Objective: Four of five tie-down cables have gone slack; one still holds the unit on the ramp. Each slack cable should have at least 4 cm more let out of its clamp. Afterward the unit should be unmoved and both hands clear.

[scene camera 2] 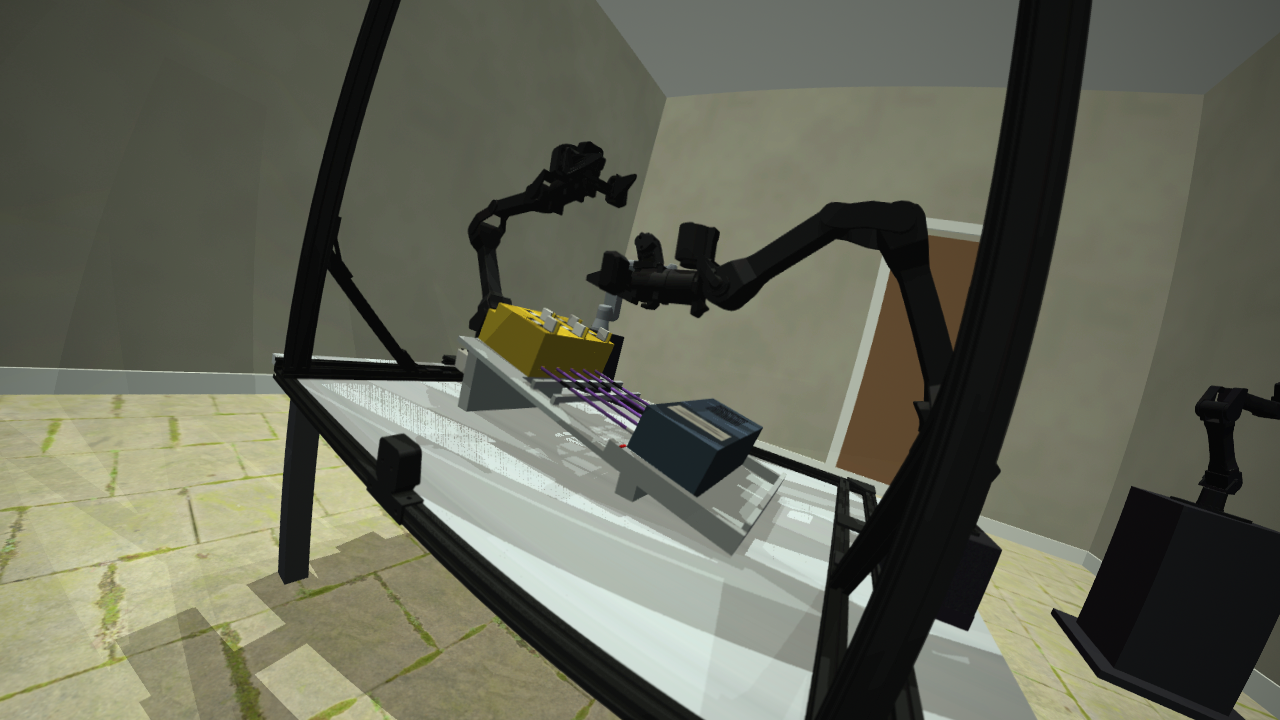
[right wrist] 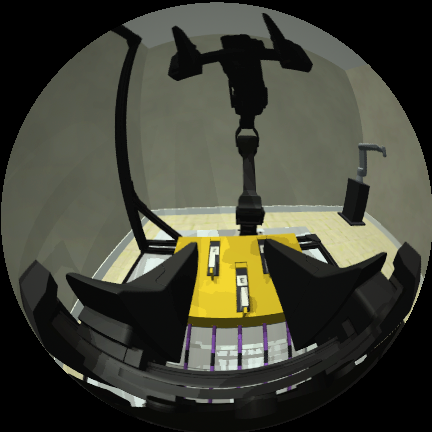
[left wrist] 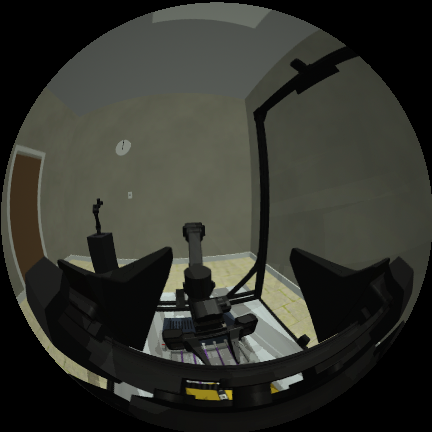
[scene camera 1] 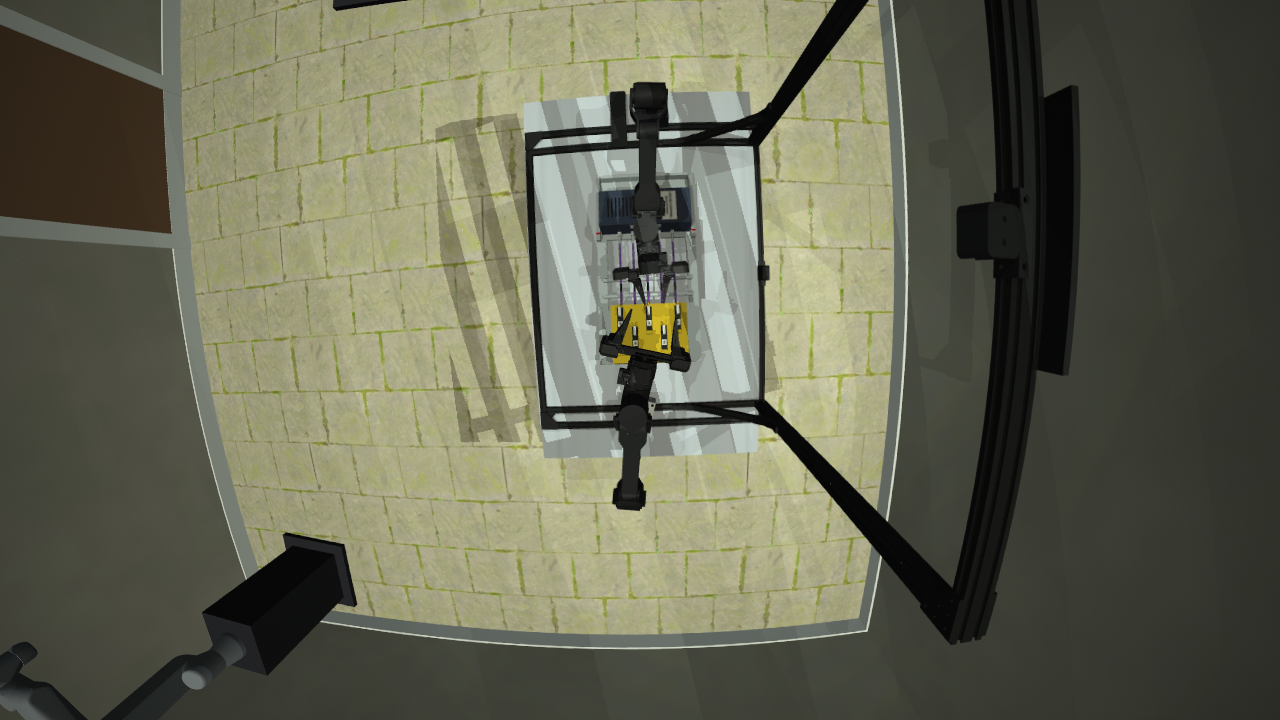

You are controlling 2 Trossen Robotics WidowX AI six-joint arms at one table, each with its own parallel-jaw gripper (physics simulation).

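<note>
The yellow clamp block point(scene camera 1: 662, 319) point(scene camera 2: 514, 344) point(right wrist: 225, 295) sits high on the grey ramp point(scene camera 2: 581, 429). Its top has several small black-and-white clamps; the middle clamp point(right wrist: 242, 290) shows between my right fingers. Purple cables point(right wrist: 240, 340) run down to the dark blue unit point(scene camera 1: 617, 210) point(scene camera 2: 689, 447), which rests lower on the ramp. The cables look straight; which are slack I cannot tell. My right gripper point(scene camera 1: 654, 300) point(scene camera 2: 590, 278) point(right wrist: 231, 246) is partly open and empty, above the block's cable edge. My left gripper point(scene camera 1: 654, 311) point(scene camera 2: 626, 183) point(left wrist: 233, 254) is wide open and empty, higher over the block.
A black frame point(scene camera 1: 537, 268) borders the table, with posts and braces at its corners. The two grippers face each other, the left one higher. A camera box point(scene camera 2: 399, 462) sits on the near frame rail. Another arm on a dark pedestal point(scene camera 2: 1172, 591) stands beyond the table.
</note>
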